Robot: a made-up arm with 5 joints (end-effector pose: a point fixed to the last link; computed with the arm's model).
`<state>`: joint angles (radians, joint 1 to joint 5).
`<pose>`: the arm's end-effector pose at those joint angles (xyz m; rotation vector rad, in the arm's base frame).
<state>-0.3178 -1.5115 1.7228 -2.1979 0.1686</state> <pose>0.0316 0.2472 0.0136 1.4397 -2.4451 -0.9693</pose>
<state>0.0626 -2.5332 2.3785 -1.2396 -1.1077</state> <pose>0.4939 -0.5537 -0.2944 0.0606 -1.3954 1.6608</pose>
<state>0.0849 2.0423 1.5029 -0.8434 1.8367</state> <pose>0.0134 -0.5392 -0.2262 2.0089 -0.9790 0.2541</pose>
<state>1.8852 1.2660 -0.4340 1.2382 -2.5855</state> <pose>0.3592 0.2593 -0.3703 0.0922 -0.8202 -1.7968</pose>
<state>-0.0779 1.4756 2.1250 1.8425 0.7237</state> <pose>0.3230 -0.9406 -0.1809 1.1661 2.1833 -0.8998</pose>
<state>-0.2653 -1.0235 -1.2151 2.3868 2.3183</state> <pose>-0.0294 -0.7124 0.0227 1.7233 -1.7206 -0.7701</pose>
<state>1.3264 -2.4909 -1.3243 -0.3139 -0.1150</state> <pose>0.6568 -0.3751 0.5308 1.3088 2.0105 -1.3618</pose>
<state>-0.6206 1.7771 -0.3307 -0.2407 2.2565</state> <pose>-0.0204 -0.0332 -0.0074 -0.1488 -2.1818 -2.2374</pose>
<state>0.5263 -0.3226 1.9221 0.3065 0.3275</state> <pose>0.6475 -0.0808 0.5767 -0.4841 1.4089 -0.1339</pose>
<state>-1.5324 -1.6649 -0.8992 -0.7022 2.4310</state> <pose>-0.6579 -0.2031 0.2235 -0.9723 -0.6429 1.9644</pose>
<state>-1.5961 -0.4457 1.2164 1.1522 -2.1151</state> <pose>-0.8256 -0.2012 0.3284 2.9356 0.7582 0.0309</pose>
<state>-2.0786 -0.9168 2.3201 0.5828 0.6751</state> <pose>-0.4695 -0.4449 0.4424 -0.8347 -1.3703 2.2489</pose>
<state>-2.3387 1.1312 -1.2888 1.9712 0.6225</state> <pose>0.0082 -0.2074 -0.5320 0.4765 2.9339 -0.4102</pose>
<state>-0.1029 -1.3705 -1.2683 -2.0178 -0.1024</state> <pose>0.1779 -1.0795 -0.2693 2.4404 1.5678 0.6728</pose>
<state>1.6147 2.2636 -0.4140 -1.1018 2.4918</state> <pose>0.0533 0.0780 0.1195 1.2455 -1.2626 -0.4446</pose>
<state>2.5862 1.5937 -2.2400 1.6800 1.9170</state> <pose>-0.3383 0.2995 -0.0285 1.6171 0.3975 -2.3892</pose>
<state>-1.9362 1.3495 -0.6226 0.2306 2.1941</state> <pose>-0.0658 -0.0369 -0.1240 1.1916 1.2980 1.0686</pose>
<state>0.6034 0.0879 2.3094 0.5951 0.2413</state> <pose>0.9567 -0.1541 0.3425 -0.3469 1.9704 -0.2122</pose>
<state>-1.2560 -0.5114 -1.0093 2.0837 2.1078</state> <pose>-0.5768 -0.2662 -0.1859 -0.6845 2.7974 1.1206</pose>
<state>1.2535 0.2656 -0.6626 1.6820 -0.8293</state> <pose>0.8223 -0.3666 -0.5637 1.4659 1.0197 2.1399</pose>
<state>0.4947 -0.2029 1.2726 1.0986 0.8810</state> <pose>0.1844 -0.4425 0.5788 0.2598 0.3145 -0.5085</pose>
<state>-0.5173 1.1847 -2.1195 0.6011 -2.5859</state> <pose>-0.0979 -0.3013 -0.2826 0.7181 -0.0507 0.1240</pose>
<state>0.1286 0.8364 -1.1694 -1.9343 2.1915</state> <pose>0.2201 -0.2135 -0.3376 -1.7550 -1.9898 0.4236</pose>
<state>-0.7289 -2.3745 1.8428 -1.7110 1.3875</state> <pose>0.1670 -0.0602 -0.1477 -0.7228 2.4157 0.1037</pose>
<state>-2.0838 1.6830 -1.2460 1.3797 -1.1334</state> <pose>0.0762 -0.0905 -0.5746 -0.0876 -2.1180 -0.2642</pose>
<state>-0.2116 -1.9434 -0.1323 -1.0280 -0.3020</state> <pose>-0.5062 -0.4172 -0.1417 -2.9518 0.1755 -0.3883</pose>
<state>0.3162 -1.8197 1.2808 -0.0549 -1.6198</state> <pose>0.5047 0.0591 0.0780 -0.5819 1.6442 -2.1760</pose>
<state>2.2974 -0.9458 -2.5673 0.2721 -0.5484</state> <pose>0.4996 1.0018 -0.1264 -1.4232 1.3456 -1.7148</pose>
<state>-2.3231 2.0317 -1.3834 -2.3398 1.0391</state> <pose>0.0475 -0.3724 0.2315 0.6101 -0.9527 2.8761</pose>
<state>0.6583 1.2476 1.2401 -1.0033 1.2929</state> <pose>0.3611 -0.6823 0.0483 1.0654 -0.3281 1.3629</pose>
